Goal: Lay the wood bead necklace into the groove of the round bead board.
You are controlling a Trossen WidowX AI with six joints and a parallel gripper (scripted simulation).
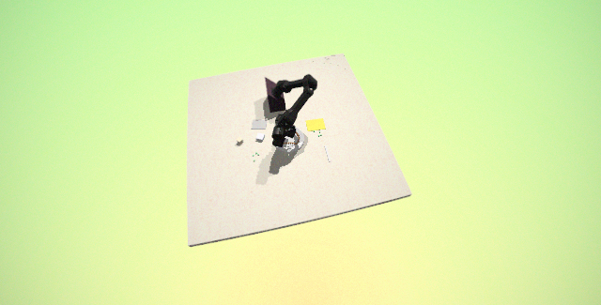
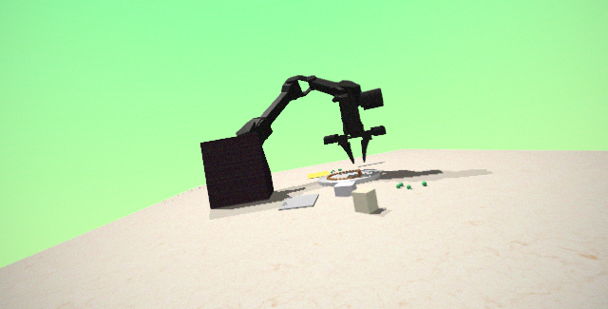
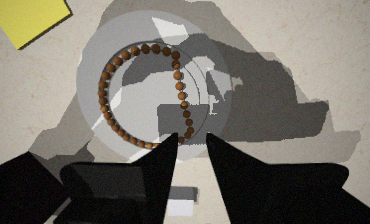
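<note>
Right now my gripper tip is 4 cm to the right of the round white bead board, 4 cm above it and 3 cm past it. Round my gripper tip: cream cube 27 cm to the right, 7 cm behind, 3 cm below; then yellow card 23 cm to the left, 12 cm behind, 5 cm below; then grey flat plate 19 cm behind, 14 cm to the right, 5 cm below.
</note>
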